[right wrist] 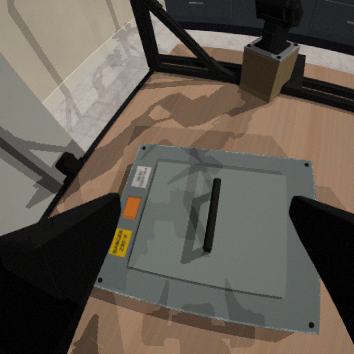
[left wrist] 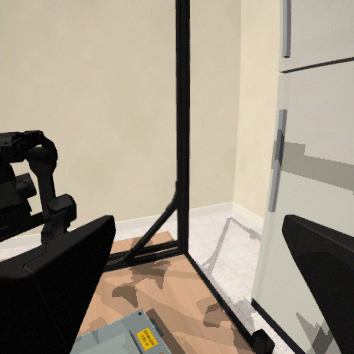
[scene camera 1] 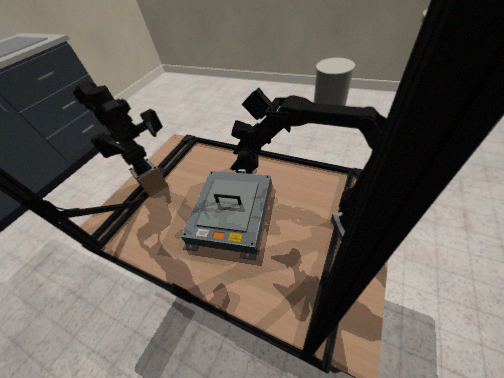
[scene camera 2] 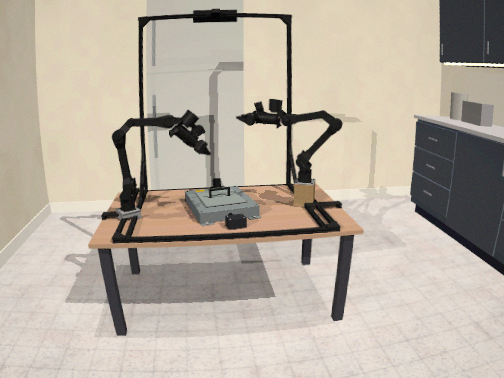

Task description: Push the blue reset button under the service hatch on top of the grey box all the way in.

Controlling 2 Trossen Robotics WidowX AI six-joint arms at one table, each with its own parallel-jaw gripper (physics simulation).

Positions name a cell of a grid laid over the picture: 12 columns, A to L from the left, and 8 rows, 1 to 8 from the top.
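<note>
A service hatch (right wrist: H6) is visible. Left gripper (scene camera 1: D4), (left wrist: G6): open, holding nothing. Right gripper (scene camera 1: F4), (right wrist: H5): open as well, and it holds nothing.
</note>
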